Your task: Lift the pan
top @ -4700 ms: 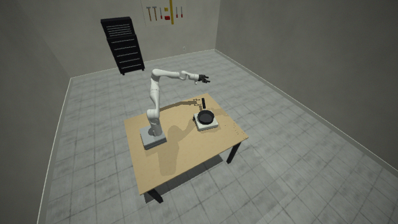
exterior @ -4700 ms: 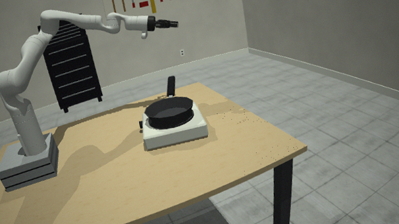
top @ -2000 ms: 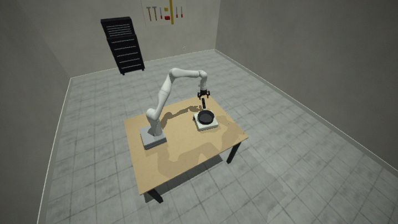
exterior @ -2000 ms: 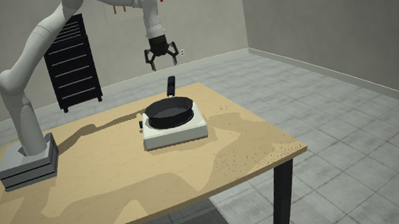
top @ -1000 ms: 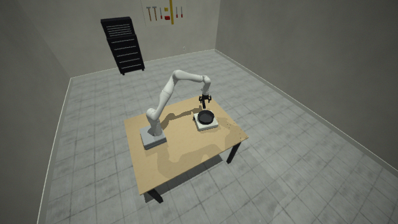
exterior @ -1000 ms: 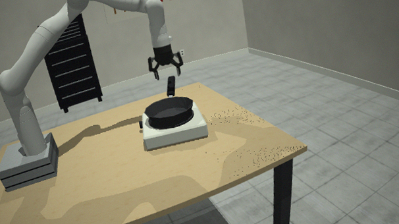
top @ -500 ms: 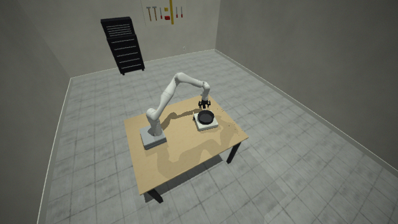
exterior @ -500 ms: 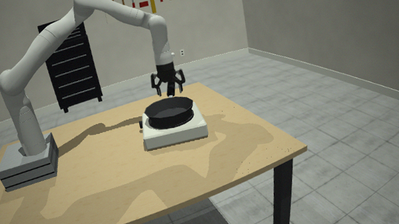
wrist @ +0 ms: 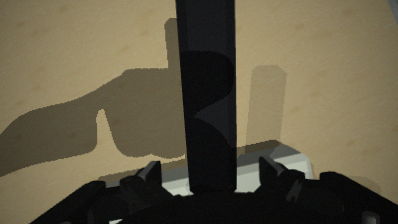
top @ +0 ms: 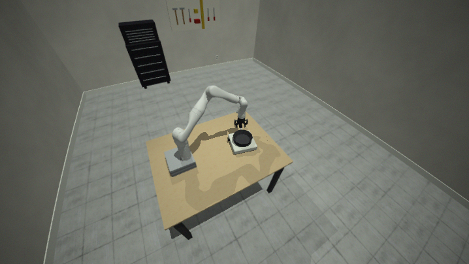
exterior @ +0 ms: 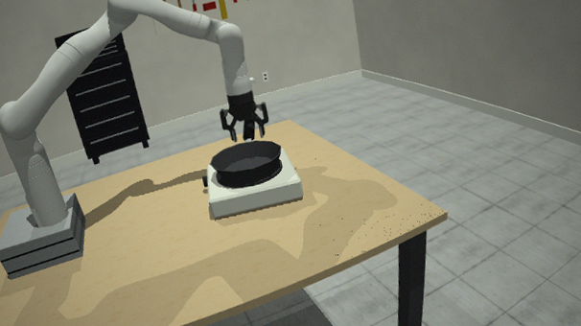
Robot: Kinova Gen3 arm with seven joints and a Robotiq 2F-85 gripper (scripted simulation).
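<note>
My hand is 7 cm to the left of the black pan, 4 cm past it and 1 cm above it. Round my hand: white hot plate (12 cm to the right, 8 cm below, 8 cm behind).
</note>
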